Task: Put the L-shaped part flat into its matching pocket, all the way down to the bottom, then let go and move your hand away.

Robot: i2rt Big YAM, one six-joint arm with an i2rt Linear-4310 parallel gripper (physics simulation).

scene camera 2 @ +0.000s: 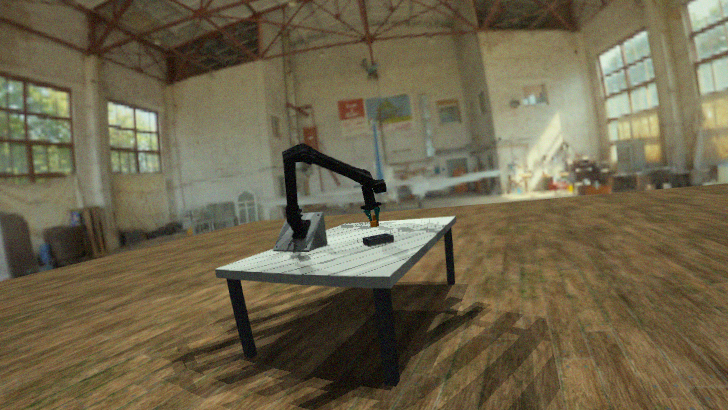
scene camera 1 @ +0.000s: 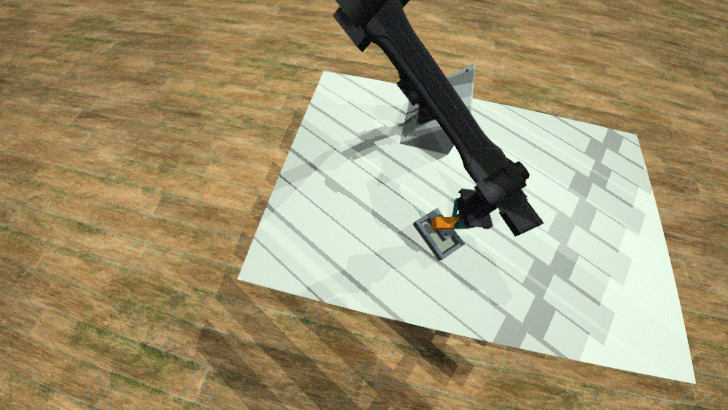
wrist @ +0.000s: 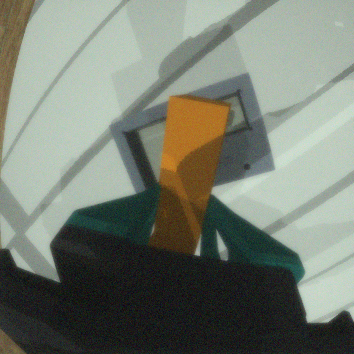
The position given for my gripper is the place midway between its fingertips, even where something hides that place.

Observation:
My gripper [scene camera 1: 454, 223] carries an orange L-shaped part [wrist: 195, 126]; nothing else touches it. Also in view: a grey pocket block [wrist: 245, 151].
My gripper shows as well in the wrist view [wrist: 183, 196].

